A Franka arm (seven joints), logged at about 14 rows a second.
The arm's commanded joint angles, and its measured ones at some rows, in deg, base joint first. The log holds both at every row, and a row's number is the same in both.
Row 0, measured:
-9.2, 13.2, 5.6, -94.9, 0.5, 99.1, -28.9
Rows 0 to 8, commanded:
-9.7, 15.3, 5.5, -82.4, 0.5, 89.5, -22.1
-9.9, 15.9, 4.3, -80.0, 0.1, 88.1, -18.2
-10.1, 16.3, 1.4, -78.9, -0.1, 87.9, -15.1
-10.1, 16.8, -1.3, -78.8, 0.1, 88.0, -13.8
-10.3, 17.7, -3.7, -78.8, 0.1, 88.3, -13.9
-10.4, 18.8, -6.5, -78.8, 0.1, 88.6, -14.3
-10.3, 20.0, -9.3, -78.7, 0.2, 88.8, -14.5
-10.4, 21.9, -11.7, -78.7, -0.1, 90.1, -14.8
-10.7, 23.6, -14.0, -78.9, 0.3, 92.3, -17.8
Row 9, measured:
-10.5, 19.0, -10.6, -81.6, 0.2, 90.7, -16.0
